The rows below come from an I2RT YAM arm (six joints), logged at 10 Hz.
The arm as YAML. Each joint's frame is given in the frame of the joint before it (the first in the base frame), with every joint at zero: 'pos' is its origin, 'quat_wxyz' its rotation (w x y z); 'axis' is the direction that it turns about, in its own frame. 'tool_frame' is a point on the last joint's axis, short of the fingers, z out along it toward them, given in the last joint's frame.
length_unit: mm
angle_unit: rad
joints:
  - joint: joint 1
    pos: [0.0, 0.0, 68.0]
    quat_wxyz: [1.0, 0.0, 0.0, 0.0]
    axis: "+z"
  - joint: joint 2
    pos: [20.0, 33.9, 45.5]
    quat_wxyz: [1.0, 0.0, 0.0, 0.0]
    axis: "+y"
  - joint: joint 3
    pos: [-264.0, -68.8, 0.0]
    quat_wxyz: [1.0, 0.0, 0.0, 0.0]
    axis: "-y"
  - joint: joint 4
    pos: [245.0, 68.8, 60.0]
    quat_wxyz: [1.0, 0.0, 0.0, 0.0]
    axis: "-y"
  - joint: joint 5
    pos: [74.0, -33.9, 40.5]
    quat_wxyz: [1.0, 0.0, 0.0, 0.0]
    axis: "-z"
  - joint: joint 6
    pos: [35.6, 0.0, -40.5]
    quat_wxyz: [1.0, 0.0, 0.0, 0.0]
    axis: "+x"
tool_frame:
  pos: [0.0, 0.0, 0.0]
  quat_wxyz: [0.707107, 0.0, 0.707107, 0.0]
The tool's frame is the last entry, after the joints.
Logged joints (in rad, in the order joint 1, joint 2, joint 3, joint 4, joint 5, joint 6), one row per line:
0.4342, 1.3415, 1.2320, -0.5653, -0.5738, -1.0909
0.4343, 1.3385, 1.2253, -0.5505, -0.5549, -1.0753
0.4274, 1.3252, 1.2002, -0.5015, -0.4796, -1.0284
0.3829, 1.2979, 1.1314, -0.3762, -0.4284, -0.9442
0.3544, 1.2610, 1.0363, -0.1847, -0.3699, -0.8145
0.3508, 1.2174, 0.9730, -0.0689, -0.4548, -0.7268
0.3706, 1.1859, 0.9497, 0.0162, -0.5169, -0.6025
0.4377, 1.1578, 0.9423, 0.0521, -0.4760, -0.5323
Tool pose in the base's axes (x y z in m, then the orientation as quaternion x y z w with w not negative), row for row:
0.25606, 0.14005, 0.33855, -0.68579, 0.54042, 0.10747, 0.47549
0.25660, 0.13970, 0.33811, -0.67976, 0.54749, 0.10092, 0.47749
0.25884, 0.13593, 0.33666, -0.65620, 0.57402, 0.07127, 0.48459
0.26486, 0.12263, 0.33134, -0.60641, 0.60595, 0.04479, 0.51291
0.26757, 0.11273, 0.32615, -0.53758, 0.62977, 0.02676, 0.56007
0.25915, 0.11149, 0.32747, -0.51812, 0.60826, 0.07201, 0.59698
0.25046, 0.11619, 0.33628, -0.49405, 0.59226, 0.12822, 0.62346
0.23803, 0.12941, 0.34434, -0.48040, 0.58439, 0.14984, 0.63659
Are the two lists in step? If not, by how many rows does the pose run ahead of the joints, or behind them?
They are in step.
